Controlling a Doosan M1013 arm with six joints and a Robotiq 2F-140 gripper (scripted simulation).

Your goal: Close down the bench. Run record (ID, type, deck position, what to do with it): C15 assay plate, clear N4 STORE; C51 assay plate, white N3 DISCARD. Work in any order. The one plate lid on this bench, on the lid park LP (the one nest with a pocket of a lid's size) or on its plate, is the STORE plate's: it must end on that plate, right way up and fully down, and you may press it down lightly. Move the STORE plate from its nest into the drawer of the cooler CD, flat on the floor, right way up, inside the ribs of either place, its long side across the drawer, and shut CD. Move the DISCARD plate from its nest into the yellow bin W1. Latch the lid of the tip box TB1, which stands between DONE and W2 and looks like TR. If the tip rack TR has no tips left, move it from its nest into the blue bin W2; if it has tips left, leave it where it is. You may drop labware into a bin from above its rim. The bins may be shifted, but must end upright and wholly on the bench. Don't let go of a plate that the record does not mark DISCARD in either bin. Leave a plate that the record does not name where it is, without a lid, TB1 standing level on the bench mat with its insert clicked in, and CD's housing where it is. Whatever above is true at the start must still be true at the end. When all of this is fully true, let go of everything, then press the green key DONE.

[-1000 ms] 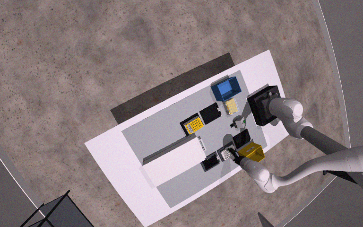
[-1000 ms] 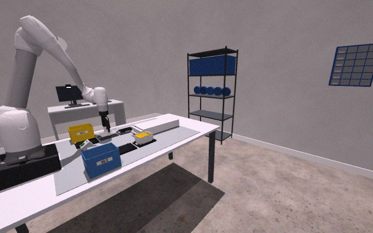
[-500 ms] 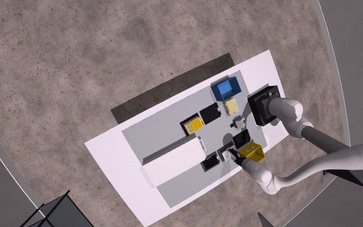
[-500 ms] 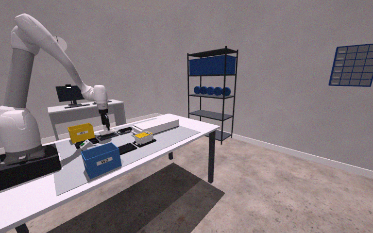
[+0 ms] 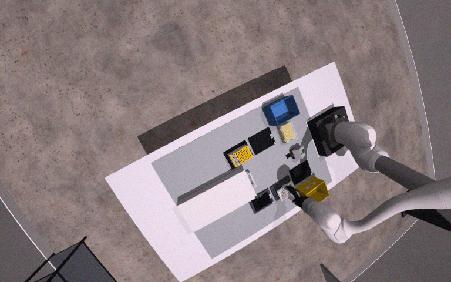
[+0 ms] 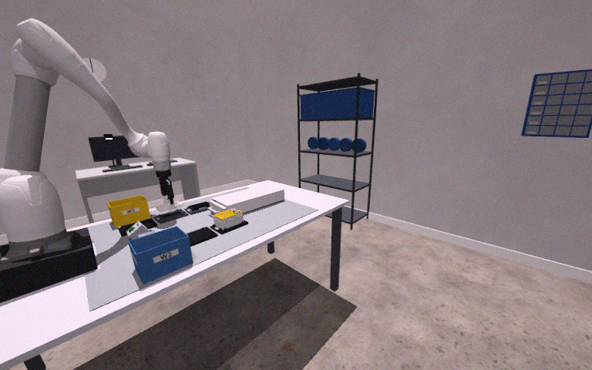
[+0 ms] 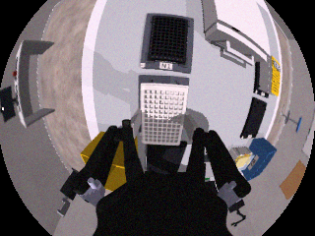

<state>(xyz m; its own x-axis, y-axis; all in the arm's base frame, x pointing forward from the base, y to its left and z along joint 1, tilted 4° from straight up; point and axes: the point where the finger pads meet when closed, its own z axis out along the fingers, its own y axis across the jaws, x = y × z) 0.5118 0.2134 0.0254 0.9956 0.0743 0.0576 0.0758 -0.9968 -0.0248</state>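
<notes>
Now: the yellow bin W1 190 mm behind my hand, 120 mm to the left of it and 50 mm below it. The rest, counted from my hand: green key DONE 220 mm behind, 200 mm to the right, 20 mm below; white plate 20 mm below; dark gridded plate 180 mm ahead, 10 mm to the left, 70 mm below.
</notes>
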